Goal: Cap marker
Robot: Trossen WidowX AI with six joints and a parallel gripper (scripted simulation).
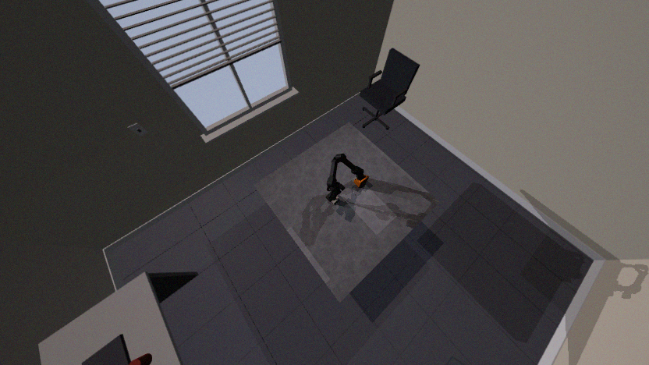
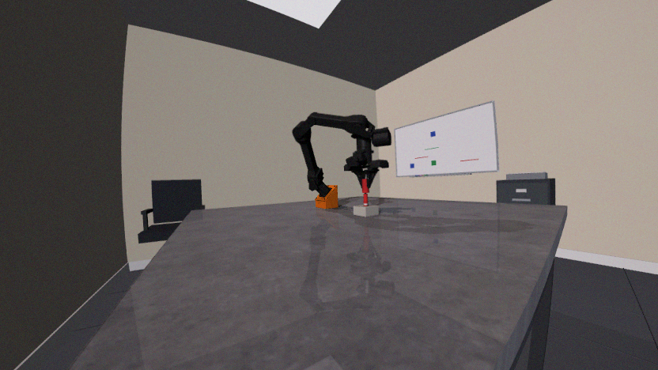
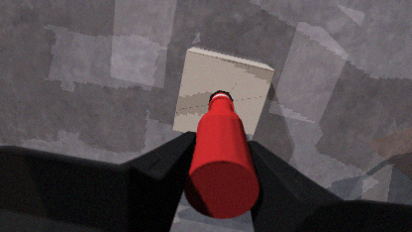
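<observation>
Now: the holder block 9 cm below my gripper tip. From my gripper tip the other things lie so: red cap 1 cm above.
</observation>
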